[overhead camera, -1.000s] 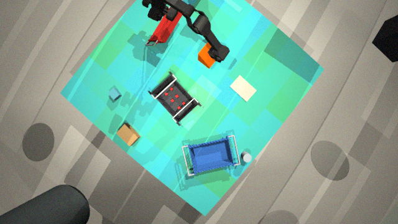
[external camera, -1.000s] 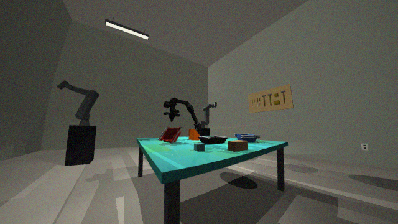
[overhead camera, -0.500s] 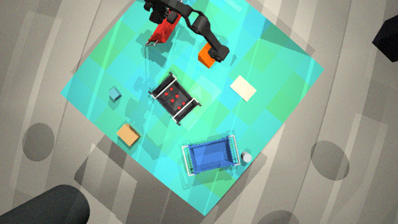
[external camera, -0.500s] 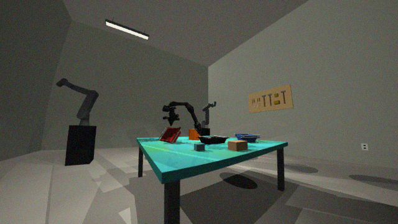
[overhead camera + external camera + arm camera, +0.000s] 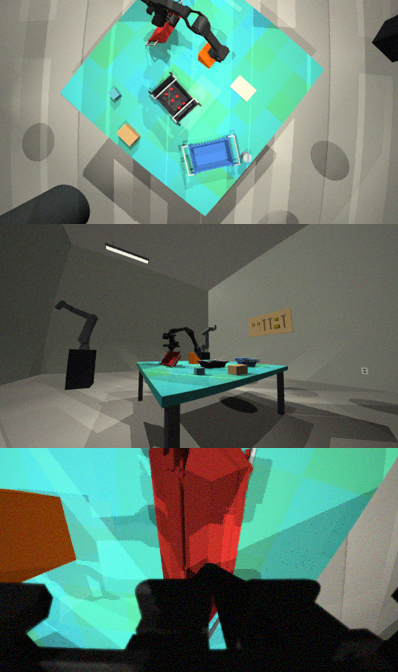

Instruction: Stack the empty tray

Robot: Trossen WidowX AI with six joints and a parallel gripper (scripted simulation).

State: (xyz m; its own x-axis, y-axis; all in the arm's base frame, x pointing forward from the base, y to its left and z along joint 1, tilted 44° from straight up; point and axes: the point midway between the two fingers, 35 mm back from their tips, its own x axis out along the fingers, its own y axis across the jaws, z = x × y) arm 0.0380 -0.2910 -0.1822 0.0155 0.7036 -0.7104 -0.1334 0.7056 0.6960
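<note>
Right now my gripper tip is 60 mm above the red tray and 20 mm to the left of it. Also, from my gripper tip: cream flat piece: 630 mm to the left, 130 mm below, 10 mm ahead; tan box: 690 mm ahead, 220 mm to the left, 100 mm below; blue cube: 540 mm ahead, 110 mm below, 10 mm to the right.
</note>
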